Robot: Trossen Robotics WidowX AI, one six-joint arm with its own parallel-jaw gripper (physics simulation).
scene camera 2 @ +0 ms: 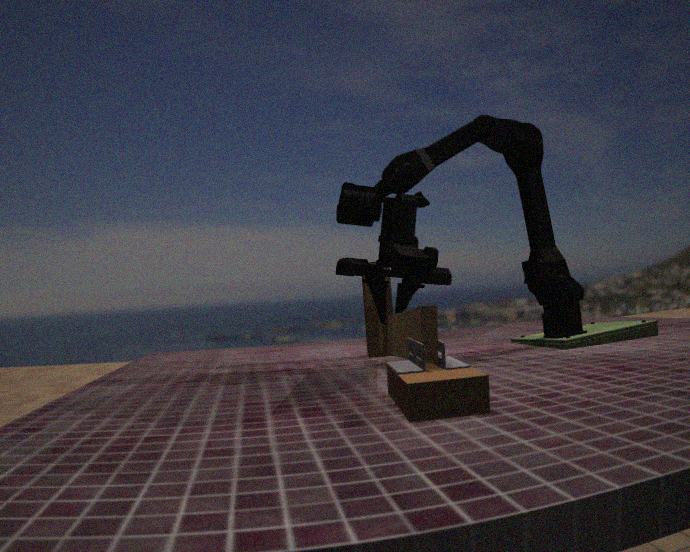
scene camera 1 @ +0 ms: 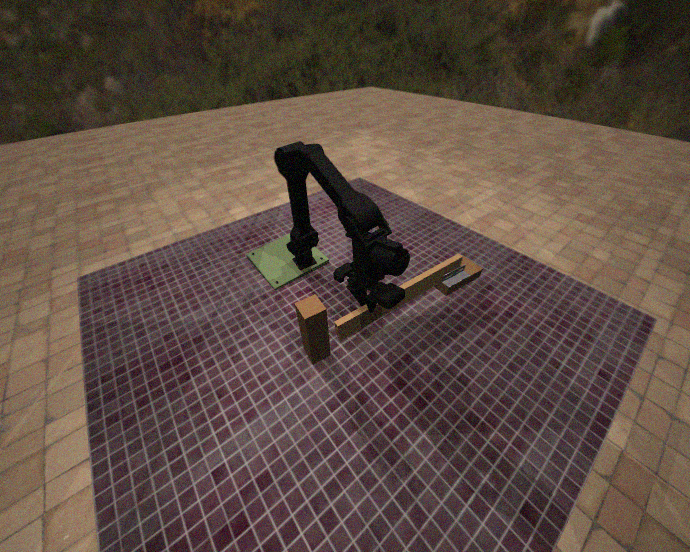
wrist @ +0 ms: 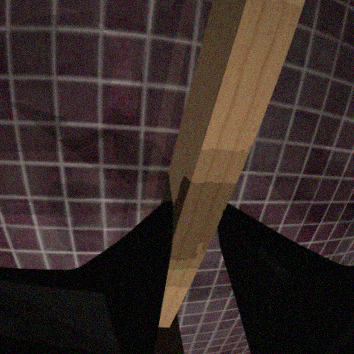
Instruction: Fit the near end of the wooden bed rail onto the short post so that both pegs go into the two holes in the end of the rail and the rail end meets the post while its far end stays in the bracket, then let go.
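Where they show: gripper, fingertip midpoint: (scene camera 1: 368,309) (wrist: 194,209); arm's base, origin of the base link: (scene camera 2: 565,335) (scene camera 1: 304,261).
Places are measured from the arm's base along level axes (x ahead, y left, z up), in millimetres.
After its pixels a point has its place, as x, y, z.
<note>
The wooden bed rail (scene camera 1: 428,280) @[337, 238, 58] (scene camera 2: 415,330) @[338, 341, 59] (wrist: 250,90) @[329, 88, 67] runs between the short post and the bracket. My gripper (scene camera 1: 372,306) @[329, 32, 52] (scene camera 2: 391,315) @[329, 32, 52] (wrist: 194,209) @[329, 32, 52] points down and is shut on the rail, nearer its near end. The upright short post (scene camera 1: 315,336) @[357, -131, 92] (scene camera 2: 375,322) @[341, -99, 50] stands just beyond that end, with a small gap in the first scene view. The pegs and end holes are hidden. The rail's far end is at the bracket, a low wooden block (scene camera 1: 471,270) @[353, 423, 20] (scene camera 2: 445,397) @[333, 461, 4] with upright metal plates (scene camera 2: 416,352) @[341, 360, 37]. How deep the end sits between the plates is hard to tell.
The arm's green base plate (scene camera 1: 279,270) @[-5, -92, -3] (scene camera 2: 621,332) @[-86, 63, 0] is bolted behind the rail, to the left in the first scene view. The tiled purple mat (scene camera 1: 402,437) @[596, -68, -16] (scene camera 2: 258,460) @[495, 550, -16] (wrist: 75,100) @[253, 63, -16] lies under everything, with pale paving (scene camera 1: 546,172) around it.
</note>
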